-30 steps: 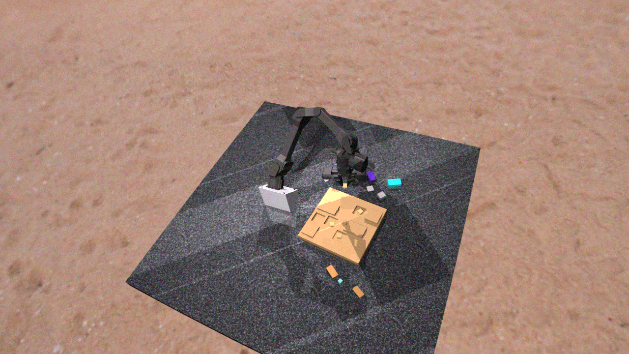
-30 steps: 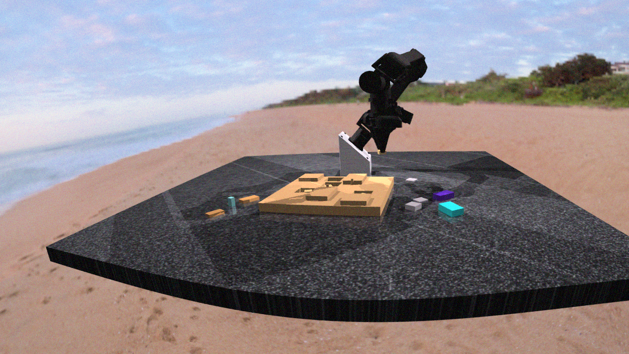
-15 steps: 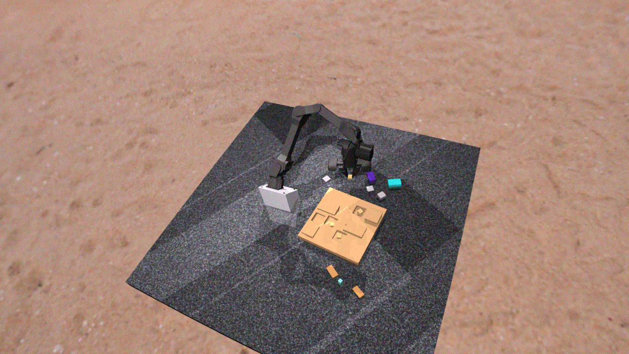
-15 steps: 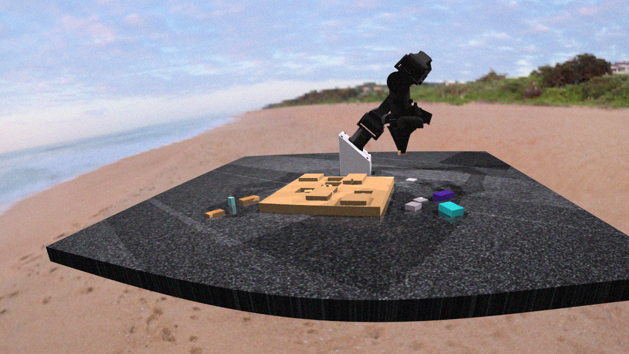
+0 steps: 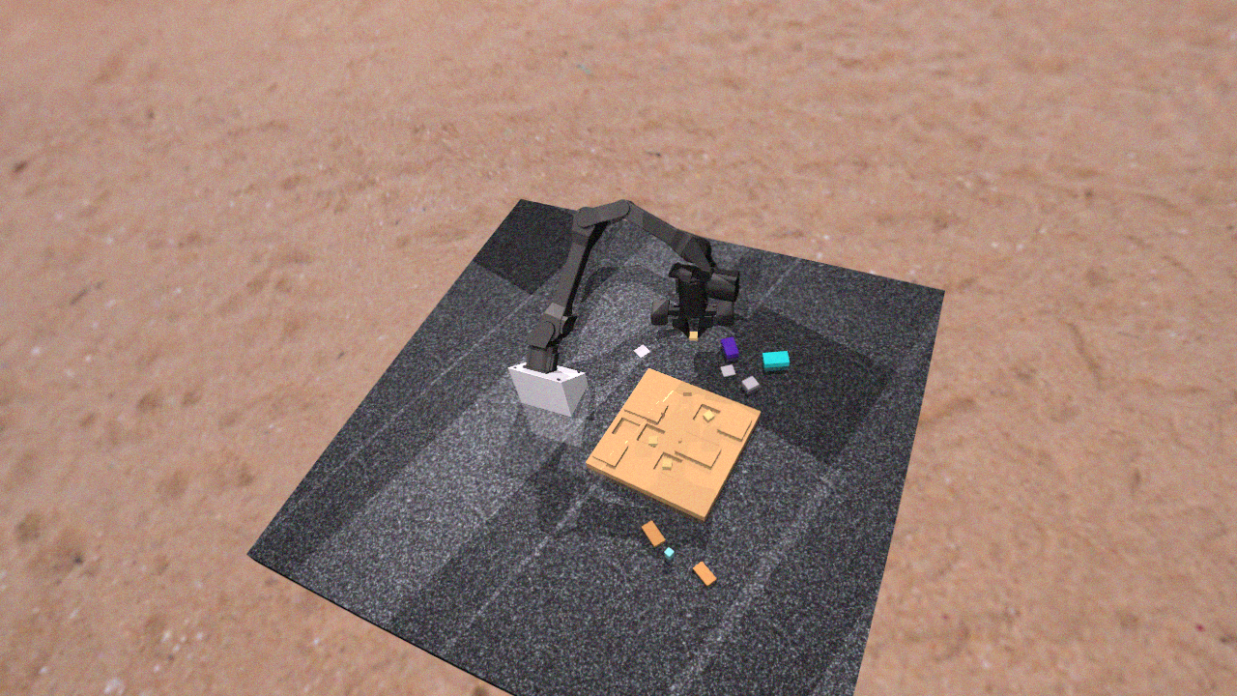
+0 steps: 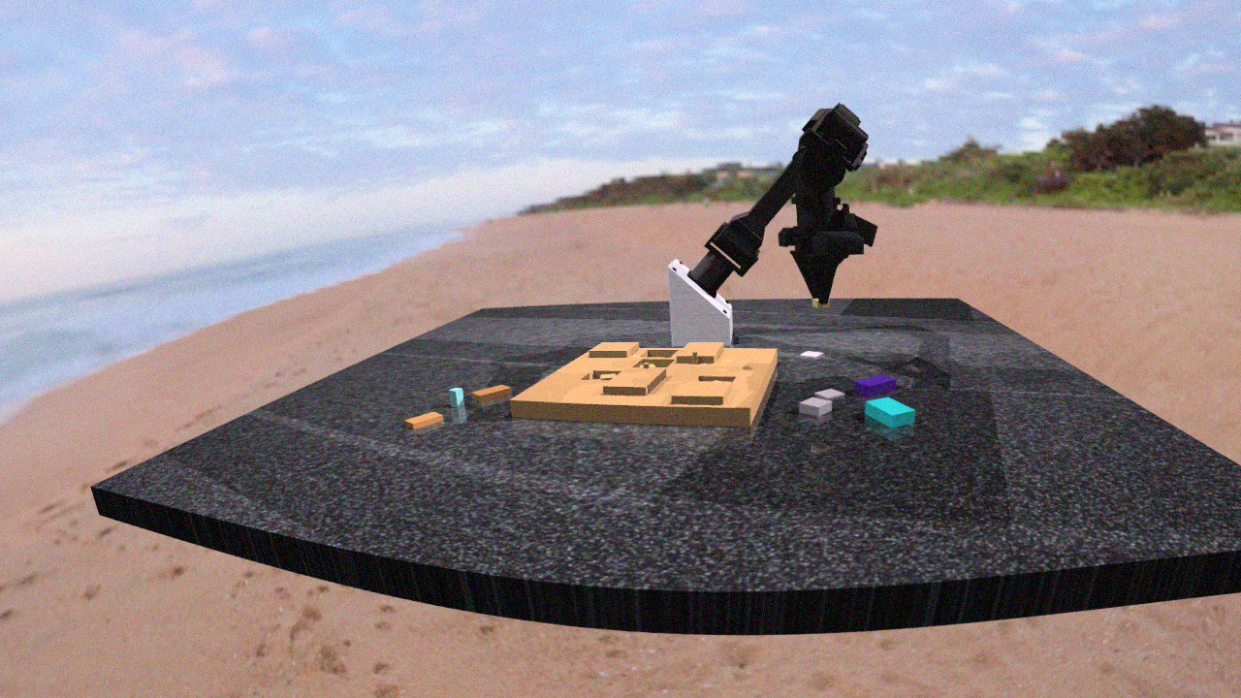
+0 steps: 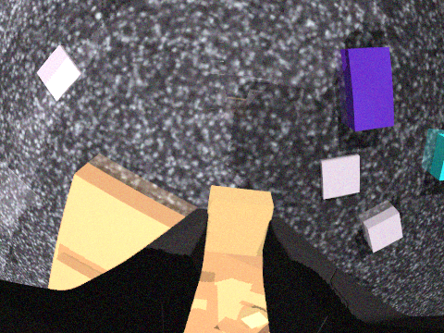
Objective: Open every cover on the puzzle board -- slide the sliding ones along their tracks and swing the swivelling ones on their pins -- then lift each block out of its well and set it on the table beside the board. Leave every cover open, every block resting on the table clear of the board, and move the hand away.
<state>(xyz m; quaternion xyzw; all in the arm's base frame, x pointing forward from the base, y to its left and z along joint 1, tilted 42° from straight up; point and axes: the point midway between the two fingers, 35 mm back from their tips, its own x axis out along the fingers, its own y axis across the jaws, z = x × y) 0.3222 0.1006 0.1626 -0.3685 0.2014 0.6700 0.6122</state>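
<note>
Now: the tan puzzle board 24 cm to the right of my gripper tip, 9 cm below it and 2 cm ahead of it. Round my gripper tip: purple block: 10 cm below, 7 cm to the left, 7 cm ahead; then small cyan block: 49 cm to the right, 10 cm below, 10 cm ahead.
</note>
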